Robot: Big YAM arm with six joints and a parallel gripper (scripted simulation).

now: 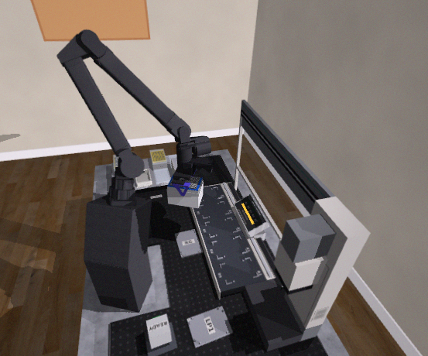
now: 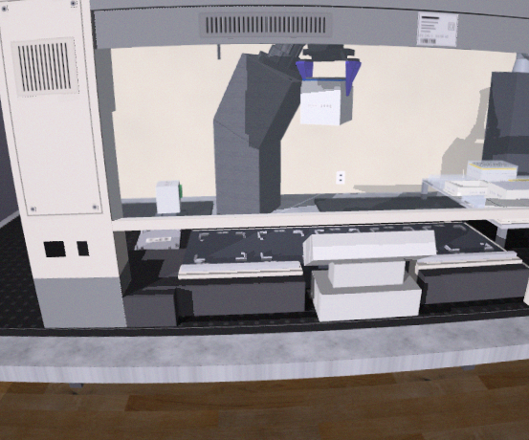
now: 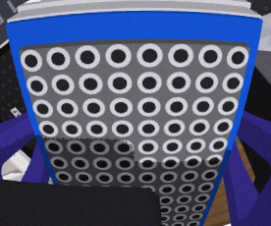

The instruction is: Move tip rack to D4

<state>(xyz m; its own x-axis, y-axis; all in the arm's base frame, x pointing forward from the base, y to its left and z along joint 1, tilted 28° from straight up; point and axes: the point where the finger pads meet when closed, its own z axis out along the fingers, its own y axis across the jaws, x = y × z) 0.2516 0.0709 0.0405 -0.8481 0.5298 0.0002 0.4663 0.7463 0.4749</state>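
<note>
My hand is 1 cm short of the tip rack. From my hand the other things lie so: shelf label (10 cm behind, 38 cm to the left, 35 cm below); then ready block (19 cm behind, 36 cm to the right, 27 cm below); then regrip nest RG (35 cm below).
</note>
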